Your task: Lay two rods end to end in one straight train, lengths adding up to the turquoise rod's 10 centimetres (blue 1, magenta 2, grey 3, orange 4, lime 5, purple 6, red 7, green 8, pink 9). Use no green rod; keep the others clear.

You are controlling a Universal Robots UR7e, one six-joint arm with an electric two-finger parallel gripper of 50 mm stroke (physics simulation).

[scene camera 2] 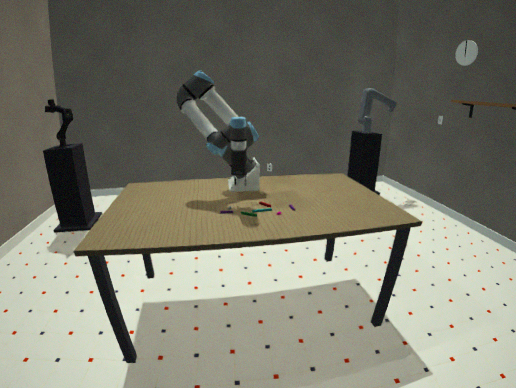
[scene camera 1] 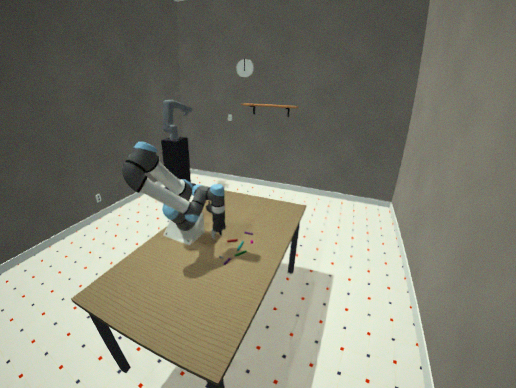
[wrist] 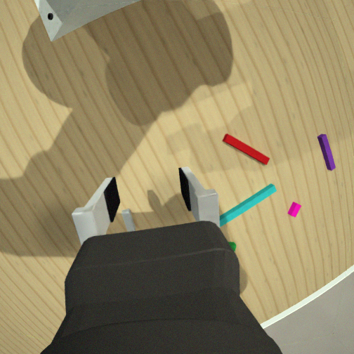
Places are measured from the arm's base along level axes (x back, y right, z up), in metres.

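Pixels of known places: gripper, between the fingertips: point(scene camera 2: 240, 184) point(scene camera 1: 217, 236); arm's base, origin of its link: point(scene camera 1: 186, 220).
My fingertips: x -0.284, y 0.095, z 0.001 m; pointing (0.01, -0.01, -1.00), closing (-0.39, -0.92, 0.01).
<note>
For each thing: its top centre in the pictures, then the offset to it from my fingertips. Level surfaces: height alone.
- turquoise rod, centre of its top: point(scene camera 2: 262, 209) point(scene camera 1: 240, 245) dx -0.121, dy -0.085, dz -0.095 m
- red rod, centre of its top: point(scene camera 2: 265, 203) point(scene camera 1: 232, 240) dx -0.049, dy -0.119, dz -0.095 m
- green rod, centre of its top: point(scene camera 2: 248, 213) point(scene camera 1: 240, 252) dx -0.151, dy -0.011, dz -0.095 m
- small magenta rod, centre of its top: point(scene camera 2: 279, 212) point(scene camera 1: 251, 241) dx -0.175, dy -0.154, dz -0.095 m
- short grey rod, centre of its top: point(scene camera 2: 230, 206) point(scene camera 1: 221, 256) dx -0.053, dy +0.065, dz -0.095 m
- wooden table, height of its surface: dz -0.104 m
My gripper point(scene camera 1: 217, 234) point(scene camera 2: 240, 181) point(wrist: 148, 185) is open and empty above the table. The turquoise rod point(scene camera 1: 240, 246) point(scene camera 2: 262, 210) point(wrist: 248, 205) lies between the red rod point(scene camera 1: 232, 240) point(scene camera 2: 265, 204) point(wrist: 246, 149) and the green rod point(scene camera 1: 241, 253) point(scene camera 2: 249, 214) point(wrist: 232, 246). A small magenta rod point(scene camera 1: 252, 242) point(scene camera 2: 279, 213) point(wrist: 294, 209) and a purple rod point(scene camera 1: 248, 233) point(scene camera 2: 292, 207) point(wrist: 326, 152) lie apart. Another purple rod point(scene camera 1: 227, 261) point(scene camera 2: 226, 212) lies near a short grey rod point(scene camera 1: 221, 257) point(scene camera 2: 229, 208) point(wrist: 128, 220); the gripper body partly hides the grey and green rods in the wrist view.
The rods lie on the wooden table point(scene camera 1: 165, 300) point(scene camera 2: 150, 225) point(wrist: 280, 280). The arm's white base point(scene camera 1: 181, 233) point(scene camera 2: 252, 182) point(wrist: 75, 17) stands at the table's back side. Arm shadows cross the wood. Two black pedestals point(scene camera 2: 67, 185) point(scene camera 2: 365, 157) with other arms stand off the table.
</note>
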